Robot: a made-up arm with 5 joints.
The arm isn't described. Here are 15 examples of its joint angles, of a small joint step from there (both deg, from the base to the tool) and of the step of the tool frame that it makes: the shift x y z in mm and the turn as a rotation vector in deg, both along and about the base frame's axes.
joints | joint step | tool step
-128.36 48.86 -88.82 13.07 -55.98 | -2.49 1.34 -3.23 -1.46 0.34 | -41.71 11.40 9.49 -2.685 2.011 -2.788
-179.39 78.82 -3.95 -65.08 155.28 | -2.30 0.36 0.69 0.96 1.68 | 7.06 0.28 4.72 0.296 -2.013 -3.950
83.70 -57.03 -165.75 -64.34 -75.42 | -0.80 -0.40 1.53 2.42 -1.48 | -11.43 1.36 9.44 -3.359 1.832 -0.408
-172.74 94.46 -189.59 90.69 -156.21 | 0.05 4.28 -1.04 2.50 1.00 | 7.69 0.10 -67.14 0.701 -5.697 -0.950
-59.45 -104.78 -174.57 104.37 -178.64 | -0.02 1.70 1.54 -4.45 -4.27 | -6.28 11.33 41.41 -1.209 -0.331 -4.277
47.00 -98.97 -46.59 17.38 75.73 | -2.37 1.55 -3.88 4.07 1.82 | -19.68 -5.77 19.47 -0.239 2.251 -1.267
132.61 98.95 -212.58 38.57 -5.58 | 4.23 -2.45 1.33 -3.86 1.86 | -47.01 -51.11 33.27 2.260 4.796 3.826
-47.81 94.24 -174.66 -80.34 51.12 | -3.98 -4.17 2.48 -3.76 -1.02 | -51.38 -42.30 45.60 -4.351 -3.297 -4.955
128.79 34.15 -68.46 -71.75 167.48 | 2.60 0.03 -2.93 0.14 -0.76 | -36.70 -10.94 22.65 2.579 1.223 2.372
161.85 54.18 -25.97 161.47 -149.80 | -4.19 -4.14 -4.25 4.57 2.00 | -48.23 37.94 11.02 1.068 3.677 -2.206
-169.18 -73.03 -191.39 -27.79 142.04 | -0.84 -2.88 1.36 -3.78 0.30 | 4.13 -13.92 -38.25 -0.689 5.262 -0.966
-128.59 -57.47 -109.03 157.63 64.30 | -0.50 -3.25 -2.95 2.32 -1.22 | 47.47 54.73 -17.69 -2.878 2.611 0.699
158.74 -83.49 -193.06 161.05 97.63 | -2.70 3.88 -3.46 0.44 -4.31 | -25.55 -35.74 32.39 3.274 -2.295 -4.525
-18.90 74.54 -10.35 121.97 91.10 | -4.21 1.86 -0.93 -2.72 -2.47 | -5.66 3.50 -9.15 -0.854 -1.590 -6.669
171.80 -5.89 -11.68 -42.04 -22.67 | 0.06 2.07 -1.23 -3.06 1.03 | -8.97 0.87 -2.57 -0.574 2.325 -0.444
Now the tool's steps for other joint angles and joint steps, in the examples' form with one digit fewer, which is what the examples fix.
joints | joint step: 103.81 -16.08 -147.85 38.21 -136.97 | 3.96 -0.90 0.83 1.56 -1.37
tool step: 1.0 -5.7 -1.3 -1.13 -1.49 3.17
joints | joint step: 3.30 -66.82 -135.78 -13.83 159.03 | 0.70 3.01 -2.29 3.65 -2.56
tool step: 21.9 -7.9 29.3 1.16 4.45 -1.42
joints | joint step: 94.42 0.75 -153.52 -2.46 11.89 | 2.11 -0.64 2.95 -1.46 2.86
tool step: -9.6 16.4 -4.7 -0.96 1.13 4.70
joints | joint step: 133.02 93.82 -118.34 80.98 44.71 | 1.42 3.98 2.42 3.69 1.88
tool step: 37.2 -64.3 -58.8 -6.15 -8.17 0.52
